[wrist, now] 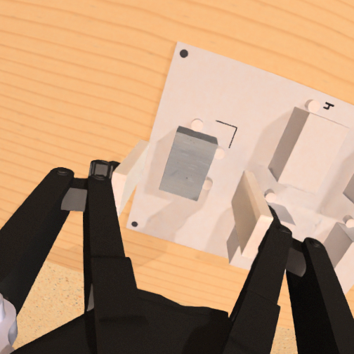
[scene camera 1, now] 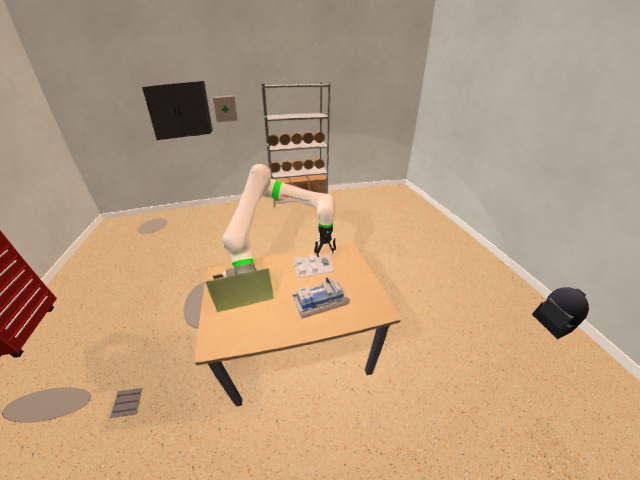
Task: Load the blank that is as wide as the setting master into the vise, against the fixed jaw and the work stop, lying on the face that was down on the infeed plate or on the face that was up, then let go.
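Where they show: gripper, fingertip midpoint: point(scene camera 1: 324, 259); arm's base, origin of the base link: point(scene camera 1: 245, 275).
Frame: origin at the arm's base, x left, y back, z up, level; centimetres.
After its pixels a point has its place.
Note:
A dark grey block point(scene camera 1: 324, 261) {x 10.4, y -53.1, z -10.9 cm} point(wrist: 189, 165) lies on the pale infeed plate point(scene camera 1: 323, 270) {x 4.5, y -50.4, z -13.4 cm} point(wrist: 167, 95), touching or close to small round pins. A large pale block point(wrist: 315, 150) stands on the plate, right of the grey one in the wrist view, with more pale blocks beyond it. My gripper point(scene camera 1: 325, 253) {x 11.1, y -53.6, z -9.7 cm} point(wrist: 191, 172) is partly open and empty, above the plate; in the wrist view its pads lie to either side of the grey block, nearer the camera. The blue and grey vise point(scene camera 1: 326, 298) {x -23.6, y -42.5, z -8.6 cm} stands nearer the table's front. Which block is the setting master, I cannot tell.
The wooden table point(scene camera 1: 279, 330) {x -33.0, y -12.5, z -14.2 cm} carries the plate, the vise and the arm's base. A green upright panel point(scene camera 1: 240, 291) {x -10.6, y 4.2, z -1.3 cm} stands left of the vise, in front of the base. A shelf rack point(scene camera 1: 265, 103) stands behind at the wall; a red cabinet point(scene camera 1: 23, 294) is at the left.

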